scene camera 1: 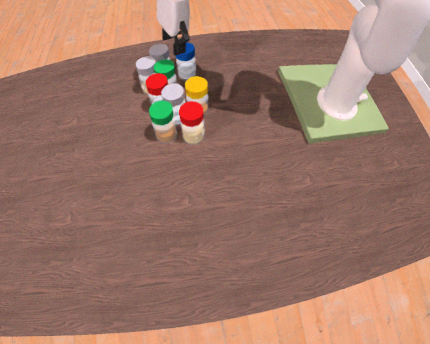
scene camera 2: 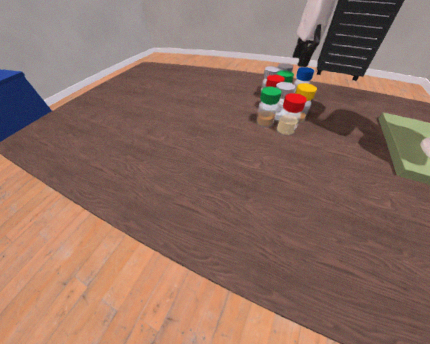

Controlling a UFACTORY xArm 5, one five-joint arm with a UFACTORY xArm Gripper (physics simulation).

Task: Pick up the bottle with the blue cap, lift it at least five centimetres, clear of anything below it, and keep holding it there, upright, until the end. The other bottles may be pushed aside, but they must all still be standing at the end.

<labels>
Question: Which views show the green-capped bottle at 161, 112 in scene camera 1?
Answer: Scene camera 1 and scene camera 2: all of them.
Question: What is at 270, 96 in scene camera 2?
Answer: A green-capped bottle.
</labels>
